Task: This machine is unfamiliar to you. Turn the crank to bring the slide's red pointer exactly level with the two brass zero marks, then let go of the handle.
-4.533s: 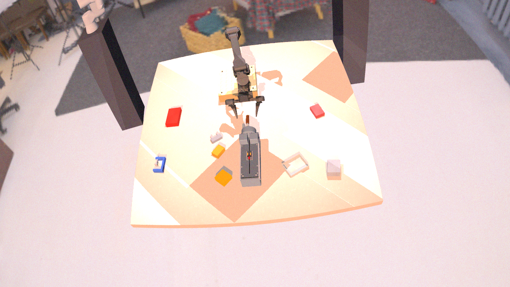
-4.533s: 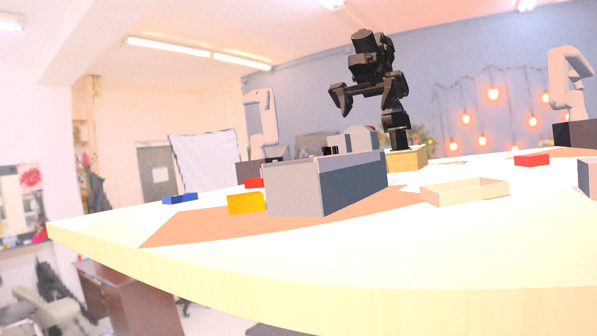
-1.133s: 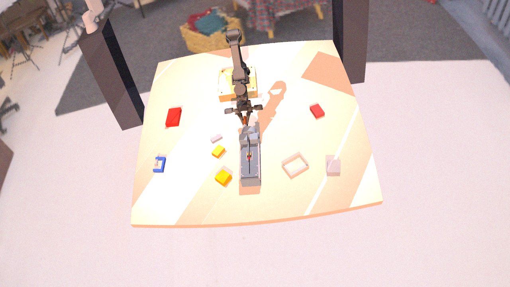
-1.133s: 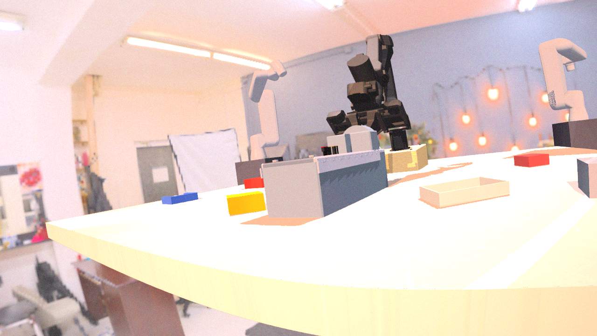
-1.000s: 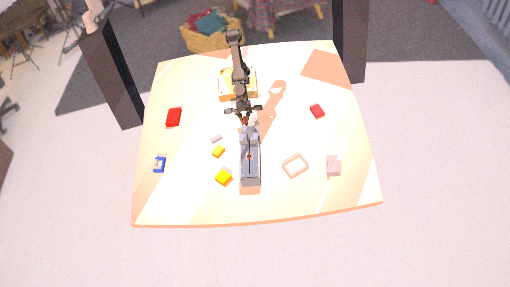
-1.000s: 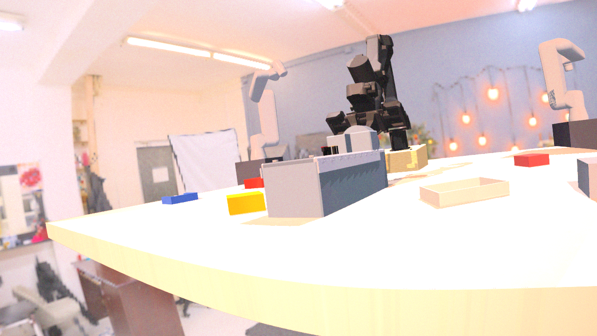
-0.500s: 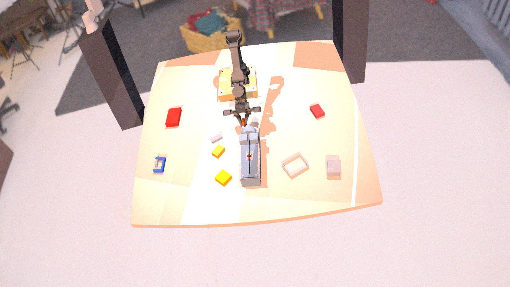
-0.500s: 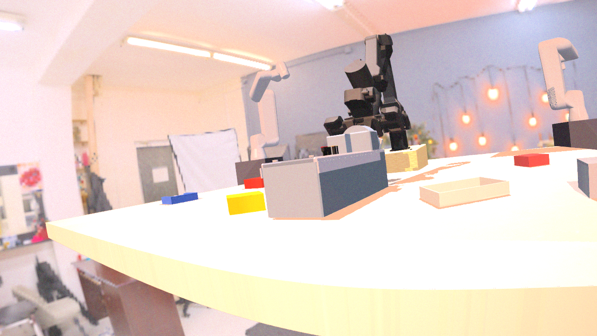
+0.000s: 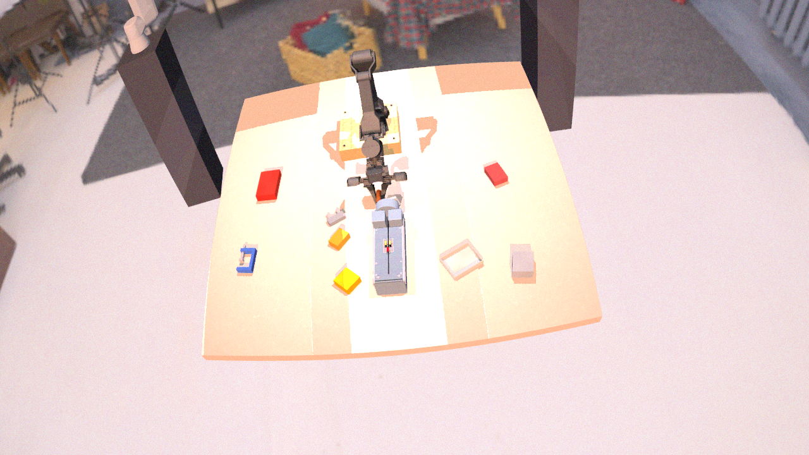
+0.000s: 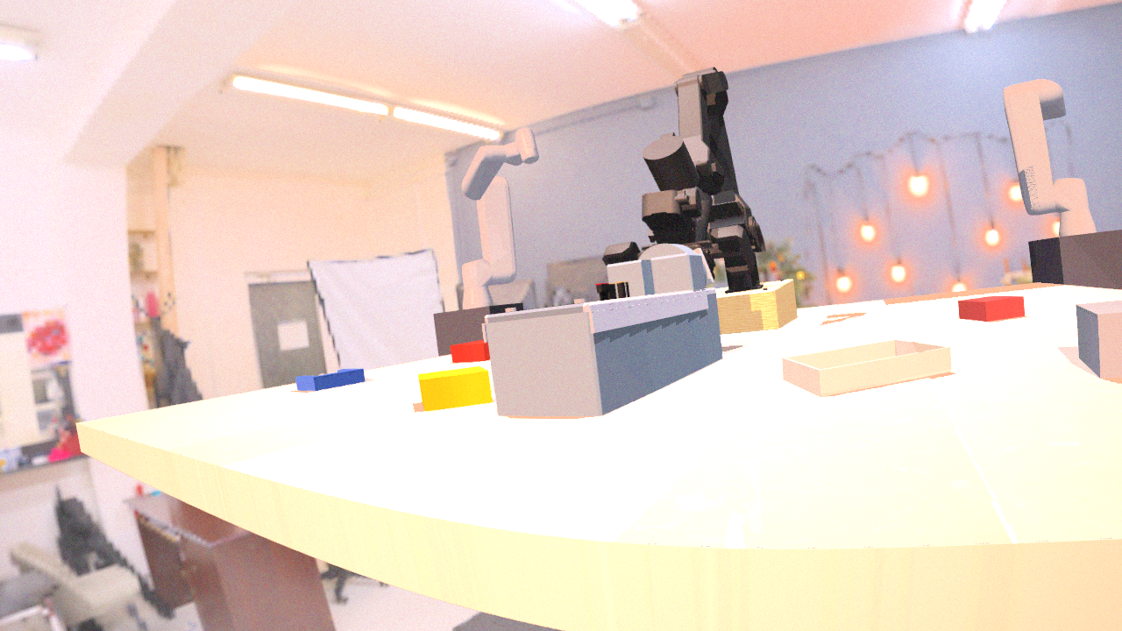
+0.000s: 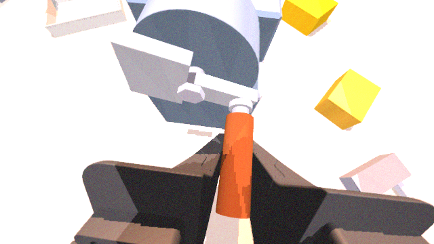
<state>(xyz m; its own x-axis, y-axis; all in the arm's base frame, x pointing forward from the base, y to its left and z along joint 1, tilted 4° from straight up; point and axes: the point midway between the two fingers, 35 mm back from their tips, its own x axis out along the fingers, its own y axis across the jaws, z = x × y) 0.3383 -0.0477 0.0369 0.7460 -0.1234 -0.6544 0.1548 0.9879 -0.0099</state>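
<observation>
The red pointer is 19 cm ahead of my gripper tip and 2 cm above it. Also, from my gripper tip: shallow white tray 23 cm ahead, 21 cm to the left, 5 cm below; yellow cube 22 cm ahead, 14 cm to the right, 4 cm below; orange crank handle 2 cm behind, 2 cm above.
</observation>
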